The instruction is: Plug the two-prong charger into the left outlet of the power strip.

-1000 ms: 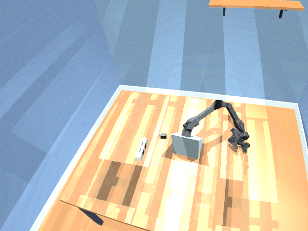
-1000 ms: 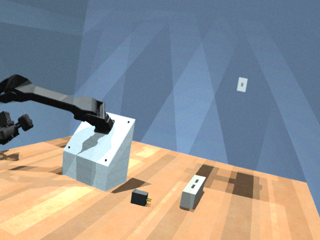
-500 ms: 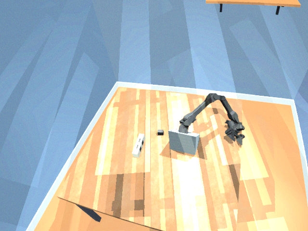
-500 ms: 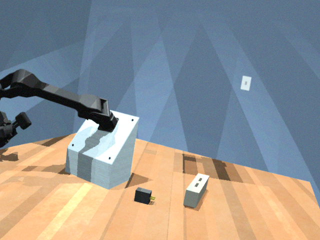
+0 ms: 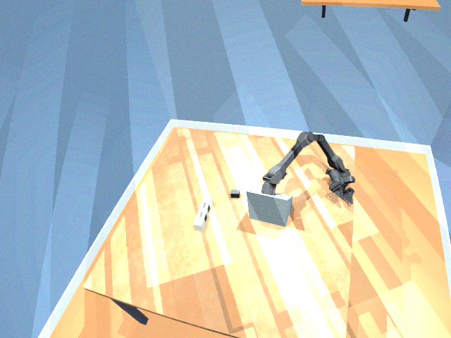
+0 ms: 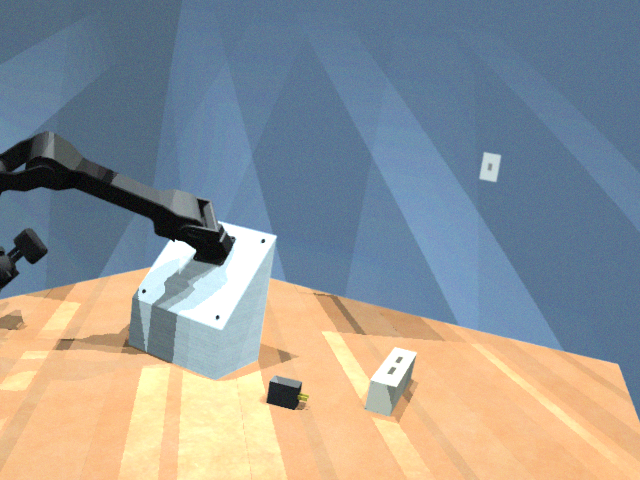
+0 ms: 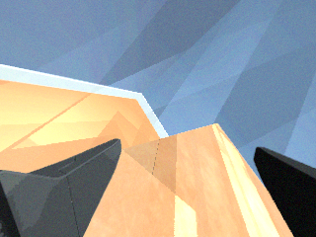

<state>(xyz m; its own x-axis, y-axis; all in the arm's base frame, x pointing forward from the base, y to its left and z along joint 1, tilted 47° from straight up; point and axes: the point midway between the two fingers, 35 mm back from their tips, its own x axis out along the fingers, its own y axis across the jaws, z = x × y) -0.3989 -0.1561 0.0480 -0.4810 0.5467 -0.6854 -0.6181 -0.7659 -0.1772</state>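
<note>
Now: gripper tip 650 mm short of the two-prong charger, 10 mm to the right of it and 70 mm above it.
</note>
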